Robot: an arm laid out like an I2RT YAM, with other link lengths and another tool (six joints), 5 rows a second.
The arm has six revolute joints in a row. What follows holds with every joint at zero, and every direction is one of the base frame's.
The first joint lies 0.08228 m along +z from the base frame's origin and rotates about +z.
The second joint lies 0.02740 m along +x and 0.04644 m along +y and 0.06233 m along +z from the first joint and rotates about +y.
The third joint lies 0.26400 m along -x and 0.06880 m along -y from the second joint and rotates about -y.
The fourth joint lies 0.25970 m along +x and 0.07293 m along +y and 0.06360 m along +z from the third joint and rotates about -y.
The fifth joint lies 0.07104 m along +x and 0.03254 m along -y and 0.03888 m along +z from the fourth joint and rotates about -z.
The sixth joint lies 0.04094 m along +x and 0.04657 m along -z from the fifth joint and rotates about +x.
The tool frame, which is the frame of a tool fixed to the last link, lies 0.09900 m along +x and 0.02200 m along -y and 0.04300 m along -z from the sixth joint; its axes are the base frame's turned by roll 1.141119, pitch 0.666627 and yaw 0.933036 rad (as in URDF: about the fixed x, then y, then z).
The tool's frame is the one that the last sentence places.
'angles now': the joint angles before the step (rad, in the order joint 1, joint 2, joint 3, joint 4, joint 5, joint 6). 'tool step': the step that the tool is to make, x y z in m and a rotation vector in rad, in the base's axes. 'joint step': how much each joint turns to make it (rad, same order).
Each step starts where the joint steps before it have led.
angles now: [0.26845, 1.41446, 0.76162, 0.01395, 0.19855, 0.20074]
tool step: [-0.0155, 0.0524, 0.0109, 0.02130, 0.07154, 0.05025]
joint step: [0.15726, 0.02892, 0.11066, -0.16531, 0.05522, 0.10442]
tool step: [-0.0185, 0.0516, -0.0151, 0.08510, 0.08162, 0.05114]
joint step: [0.12136, 0.06962, 0.04032, -0.03520, -0.02667, 0.13448]
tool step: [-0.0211, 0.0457, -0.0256, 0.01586, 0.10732, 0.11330]
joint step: [0.10569, 0.11075, 0.04854, -0.02619, -0.05960, 0.04478]
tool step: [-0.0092, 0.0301, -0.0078, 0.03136, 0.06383, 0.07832]
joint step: [0.04940, 0.06988, 0.06043, -0.02304, -0.06831, 0.01811]
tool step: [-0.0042, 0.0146, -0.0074, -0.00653, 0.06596, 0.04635]
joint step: [0.01839, 0.06616, 0.06617, -0.05425, -0.04727, 0.00013]
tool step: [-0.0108, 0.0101, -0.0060, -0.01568, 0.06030, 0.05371]
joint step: [0.02423, 0.04018, 0.04060, -0.05545, -0.04015, -0.00891]
